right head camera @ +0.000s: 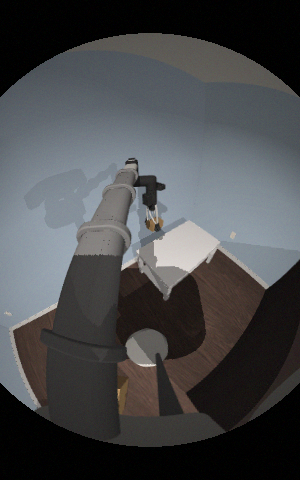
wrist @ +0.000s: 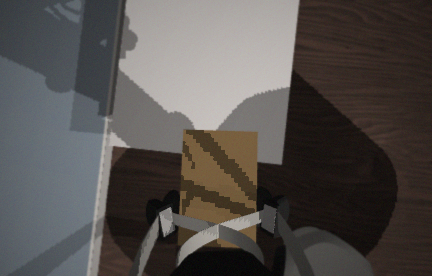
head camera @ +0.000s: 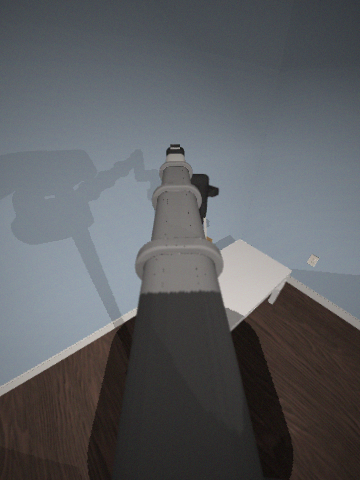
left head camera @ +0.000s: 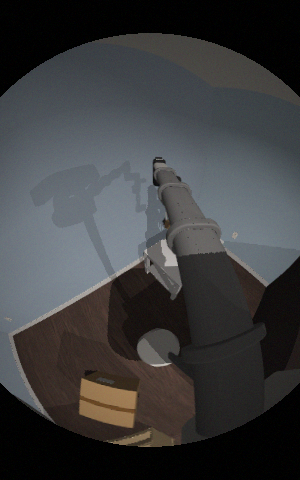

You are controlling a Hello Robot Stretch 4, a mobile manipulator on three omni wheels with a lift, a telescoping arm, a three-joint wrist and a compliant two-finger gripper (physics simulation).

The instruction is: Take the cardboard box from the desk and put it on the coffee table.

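Seen in the pictures: gripper, fingertip midpoint: (right head camera: 151,227) (wrist: 217,204); robot's base, origin of the base link: (right head camera: 147,346) (left head camera: 157,346).
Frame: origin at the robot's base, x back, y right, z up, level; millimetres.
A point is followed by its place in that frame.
Note:
A small brown cardboard box (left head camera: 166,223) @[z 1023, x -710, y 62 mm] (right head camera: 153,222) @[z 1038, x -701, y 97 mm] (wrist: 220,160) @[z 1031, x -744, y 122 mm] is between the two fingertips of my gripper (right head camera: 152,226) @[z 986, x -715, y 87 mm] (wrist: 217,204) @[z 986, x -715, y 87 mm], which is shut on it. Dark shadow stripes cross the box in the wrist view. The white coffee table (head camera: 257,275) @[z 423, x -1036, y 640 mm] (right head camera: 185,245) @[z 422, x -1036, y 476 mm] (wrist: 210,60) @[z 422, x -941, y 320 mm] stands against the wall. In the wrist view the box's far end overlaps the table's near edge, and the rest of the box shows over the floor. The box is held up in the air, apart from the table top. In the head camera the arm hides most of the gripper. I cannot make out the desk.
A round pale grey stool-like object (left head camera: 155,345) @[z 187, x -24, y -25 mm] (right head camera: 142,345) @[z 187, x -22, y -34 mm] (wrist: 325,250) @[z 186, x -128, y 110 mm] stands on the wooden floor. A tan box-like piece with a darker band (left head camera: 108,400) @[z 378, x 524, y -431 mm] stands at the lower left in the left head view. A large dark object (right head camera: 250,340) @[z 273, x 161, y 1042 mm] is at the right. Walls meet behind the table.

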